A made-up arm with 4 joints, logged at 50 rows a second.
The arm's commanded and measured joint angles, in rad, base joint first. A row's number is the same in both.
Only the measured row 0 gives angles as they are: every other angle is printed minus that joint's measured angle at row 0.
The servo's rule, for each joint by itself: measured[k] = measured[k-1] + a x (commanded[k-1-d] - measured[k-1]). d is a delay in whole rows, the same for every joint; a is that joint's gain. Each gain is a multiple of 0.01, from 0.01 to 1. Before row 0 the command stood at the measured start. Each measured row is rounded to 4 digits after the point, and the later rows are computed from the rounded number. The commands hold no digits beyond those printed.
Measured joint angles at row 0:
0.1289 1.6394 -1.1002 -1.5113
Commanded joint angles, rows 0 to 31:
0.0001 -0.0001 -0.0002 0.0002
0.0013 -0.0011 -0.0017 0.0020
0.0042 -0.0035 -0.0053 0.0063
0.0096 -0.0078 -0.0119 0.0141
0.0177 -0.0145 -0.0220 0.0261
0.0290 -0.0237 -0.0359 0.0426
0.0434 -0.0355 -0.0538 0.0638
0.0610 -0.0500 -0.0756 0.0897
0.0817 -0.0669 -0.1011 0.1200
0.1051 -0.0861 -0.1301 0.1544
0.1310 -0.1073 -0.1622 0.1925
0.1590 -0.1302 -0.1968 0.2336
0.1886 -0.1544 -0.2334 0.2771
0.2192 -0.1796 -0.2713 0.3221
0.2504 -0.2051 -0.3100 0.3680
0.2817 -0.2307 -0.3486 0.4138
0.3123 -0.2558 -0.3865 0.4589
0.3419 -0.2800 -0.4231 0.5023
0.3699 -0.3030 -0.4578 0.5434
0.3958 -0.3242 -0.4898 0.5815
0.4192 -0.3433 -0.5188 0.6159
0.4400 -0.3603 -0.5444 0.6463
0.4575 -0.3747 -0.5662 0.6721
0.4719 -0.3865 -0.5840 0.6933
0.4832 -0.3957 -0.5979 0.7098
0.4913 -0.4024 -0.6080 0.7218
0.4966 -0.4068 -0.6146 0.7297
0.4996 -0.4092 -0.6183 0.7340
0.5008 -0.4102 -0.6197 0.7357
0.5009 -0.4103 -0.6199 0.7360
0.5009 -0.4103 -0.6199 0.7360
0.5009 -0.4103 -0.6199 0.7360
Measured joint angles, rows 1 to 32:
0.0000 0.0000 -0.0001 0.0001
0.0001 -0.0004 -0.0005 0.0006
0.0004 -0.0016 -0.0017 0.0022
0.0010 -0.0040 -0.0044 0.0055
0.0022 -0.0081 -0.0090 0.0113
0.0041 -0.0142 -0.0160 0.0201
0.0069 -0.0225 -0.0258 0.0323
0.0107 -0.0332 -0.0387 0.0484
0.0157 -0.0463 -0.0549 0.0684
0.0220 -0.0618 -0.0745 0.0925
0.0296 -0.0795 -0.0973 0.1205
0.0387 -0.0993 -0.1232 0.1522
0.0492 -0.1208 -0.1519 0.1872
0.0611 -0.1437 -0.1829 0.2250
0.0744 -0.1676 -0.2159 0.2650
0.0889 -0.1922 -0.2504 0.3067
0.1045 -0.2170 -0.2858 0.3493
0.1211 -0.2416 -0.3215 0.3921
0.1385 -0.2655 -0.3569 0.4345
0.1565 -0.2884 -0.3915 0.4757
0.1749 -0.3098 -0.4246 0.5150
0.1935 -0.3295 -0.4557 0.5518
0.2120 -0.3471 -0.4844 0.5855
0.2302 -0.3625 -0.5103 0.6157
0.2479 -0.3754 -0.5331 0.6420
0.2649 -0.3859 -0.5526 0.6643
0.2811 -0.3941 -0.5687 0.6826
0.2964 -0.4000 -0.5816 0.6970
0.3107 -0.4040 -0.5915 0.7078
0.3240 -0.4065 -0.5989 0.7157
0.3364 -0.4080 -0.6044 0.7214
0.3479 -0.4089 -0.6084 0.7255
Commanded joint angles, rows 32 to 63:
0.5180 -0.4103 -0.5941 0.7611
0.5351 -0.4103 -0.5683 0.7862
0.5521 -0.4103 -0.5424 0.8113
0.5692 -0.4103 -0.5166 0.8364
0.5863 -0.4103 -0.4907 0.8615
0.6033 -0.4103 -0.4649 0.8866
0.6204 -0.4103 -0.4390 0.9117
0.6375 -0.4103 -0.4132 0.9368
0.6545 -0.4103 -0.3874 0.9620
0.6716 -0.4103 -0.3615 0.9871
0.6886 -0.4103 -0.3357 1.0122
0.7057 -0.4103 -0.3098 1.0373
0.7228 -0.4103 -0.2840 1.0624
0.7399 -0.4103 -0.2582 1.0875
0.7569 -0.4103 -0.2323 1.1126
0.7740 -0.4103 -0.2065 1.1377
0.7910 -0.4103 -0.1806 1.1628
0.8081 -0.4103 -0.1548 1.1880
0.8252 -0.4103 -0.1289 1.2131
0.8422 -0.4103 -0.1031 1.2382
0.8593 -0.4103 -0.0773 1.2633
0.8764 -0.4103 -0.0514 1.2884
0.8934 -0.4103 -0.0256 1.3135
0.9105 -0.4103 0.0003 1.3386
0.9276 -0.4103 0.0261 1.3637
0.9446 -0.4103 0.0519 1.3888
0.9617 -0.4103 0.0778 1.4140
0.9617 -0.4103 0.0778 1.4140
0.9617 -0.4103 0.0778 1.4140
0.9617 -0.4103 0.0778 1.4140
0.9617 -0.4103 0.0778 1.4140
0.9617 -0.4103 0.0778 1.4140
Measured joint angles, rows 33 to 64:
0.3598 -0.4094 -0.6047 0.7355
0.3721 -0.4098 -0.5952 0.7497
0.3847 -0.4100 -0.5815 0.7669
0.3976 -0.4101 -0.5646 0.7864
0.4108 -0.4102 -0.5454 0.8074
0.4243 -0.4102 -0.5245 0.8296
0.4380 -0.4102 -0.5023 0.8526
0.4520 -0.4102 -0.4791 0.8762
0.4662 -0.4102 -0.4553 0.9002
0.4806 -0.4102 -0.4309 0.9245
0.4952 -0.4102 -0.4061 0.9491
0.5099 -0.4102 -0.3811 0.9738
0.5248 -0.4102 -0.3559 0.9986
0.5399 -0.4102 -0.3305 1.0235
0.5551 -0.4102 -0.3050 1.0484
0.5704 -0.4102 -0.2794 1.0734
0.5858 -0.4102 -0.2537 1.0984
0.6014 -0.4102 -0.2280 1.1235
0.6171 -0.4102 -0.2022 1.1486
0.6329 -0.4102 -0.1764 1.1737
0.6487 -0.4102 -0.1506 1.1988
0.6646 -0.4102 -0.1248 1.2239
0.6806 -0.4102 -0.0990 1.2490
0.6967 -0.4102 -0.0732 1.2741
0.7129 -0.4102 -0.0474 1.2992
0.7291 -0.4102 -0.0216 1.3243
0.7454 -0.4102 0.0042 1.3494
0.7605 -0.4102 0.0233 1.3675
0.7746 -0.4102 0.0375 1.3805
0.7877 -0.4102 0.0480 1.3899
0.7999 -0.4102 0.0557 1.3966
0.8112 -0.4102 0.0614 1.4015

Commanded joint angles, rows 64 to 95:
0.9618 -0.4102 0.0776 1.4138
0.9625 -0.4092 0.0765 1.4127
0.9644 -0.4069 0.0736 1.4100
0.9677 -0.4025 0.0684 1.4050
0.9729 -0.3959 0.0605 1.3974
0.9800 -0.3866 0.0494 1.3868
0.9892 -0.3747 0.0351 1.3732
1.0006 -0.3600 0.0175 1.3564
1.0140 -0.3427 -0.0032 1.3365
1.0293 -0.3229 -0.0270 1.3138
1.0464 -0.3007 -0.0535 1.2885
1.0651 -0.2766 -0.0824 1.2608
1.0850 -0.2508 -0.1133 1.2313
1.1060 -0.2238 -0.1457 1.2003
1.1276 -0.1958 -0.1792 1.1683
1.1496 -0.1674 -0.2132 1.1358
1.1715 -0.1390 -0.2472 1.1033
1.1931 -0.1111 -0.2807 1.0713
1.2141 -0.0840 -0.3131 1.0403
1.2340 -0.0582 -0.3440 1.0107
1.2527 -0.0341 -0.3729 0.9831
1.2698 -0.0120 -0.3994 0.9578
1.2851 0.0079 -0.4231 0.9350
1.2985 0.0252 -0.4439 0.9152
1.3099 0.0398 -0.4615 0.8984
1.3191 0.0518 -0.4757 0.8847
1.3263 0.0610 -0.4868 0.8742
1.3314 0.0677 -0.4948 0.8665
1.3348 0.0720 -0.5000 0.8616
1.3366 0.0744 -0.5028 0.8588
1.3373 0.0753 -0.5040 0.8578
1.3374 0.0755 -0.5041 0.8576
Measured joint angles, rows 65 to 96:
0.8217 -0.4102 0.0656 1.4049
0.8316 -0.4098 0.0684 1.4071
0.8409 -0.4087 0.0698 1.4079
0.8498 -0.4063 0.0694 1.4071
0.8584 -0.4022 0.0671 1.4044
0.8669 -0.3961 0.0625 1.3995
0.8755 -0.3878 0.0554 1.3921
0.8843 -0.3770 0.0455 1.3821
0.8934 -0.3636 0.0328 1.3693
0.9029 -0.3477 0.0173 1.3538
0.9129 -0.3294 -0.0011 1.3355
0.9236 -0.3088 -0.0222 1.3146
0.9349 -0.2862 -0.0459 1.2913
0.9469 -0.2619 -0.0718 1.2658
0.9595 -0.2361 -0.0997 1.2385
0.9728 -0.2093 -0.1292 1.2097
0.9867 -0.1819 -0.1599 1.1799
1.0011 -0.1543 -0.1913 1.1495
1.0160 -0.1269 -0.2230 1.1189
1.0313 -0.1001 -0.2545 1.0886
1.0468 -0.0744 -0.2853 1.0591
1.0624 -0.0501 -0.3150 1.0307
1.0780 -0.0275 -0.3431 1.0039
1.0934 -0.0069 -0.3693 0.9791
1.1086 0.0113 -0.3933 0.9565
1.1233 0.0271 -0.4147 0.9364
1.1375 0.0403 -0.4334 0.9190
1.1511 0.0510 -0.4494 0.9043
1.1640 0.0592 -0.4626 0.8923
1.1761 0.0651 -0.4731 0.8829
1.1874 0.0691 -0.4811 0.8759
1.1979 0.0716 -0.4871 0.8708

